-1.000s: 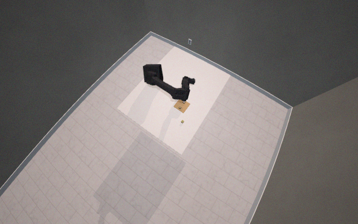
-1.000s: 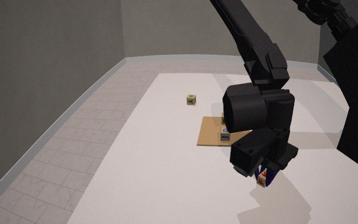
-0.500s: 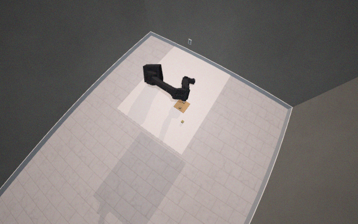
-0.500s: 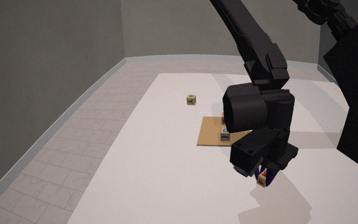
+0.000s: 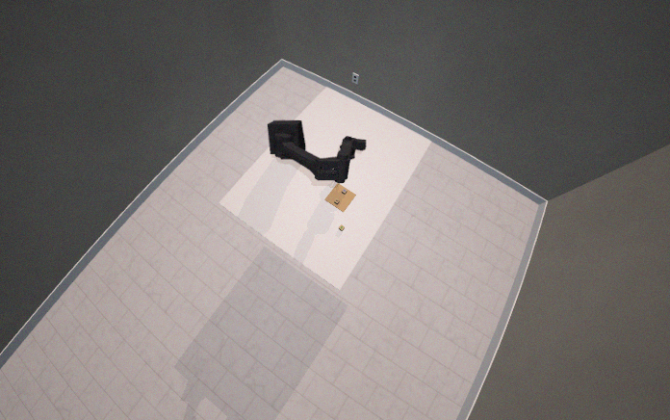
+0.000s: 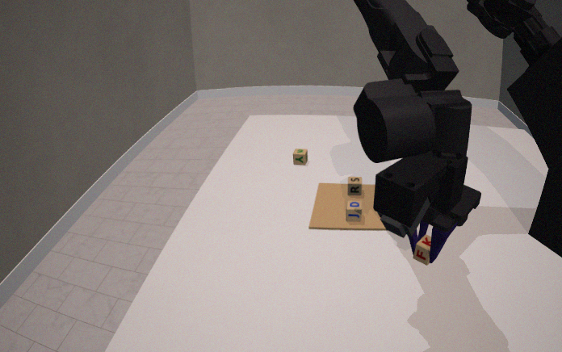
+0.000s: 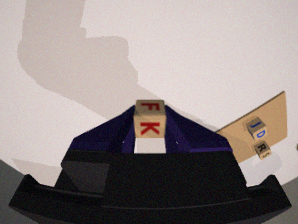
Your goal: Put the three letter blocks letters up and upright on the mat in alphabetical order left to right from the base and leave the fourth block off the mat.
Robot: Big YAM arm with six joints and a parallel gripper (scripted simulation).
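Now: the mat 23 cm to the right of my hand, 7 cm below it and 3 cm ahead of it. Round my hand: letter block 27 cm to the right, 5 cm below, 2 cm ahead.
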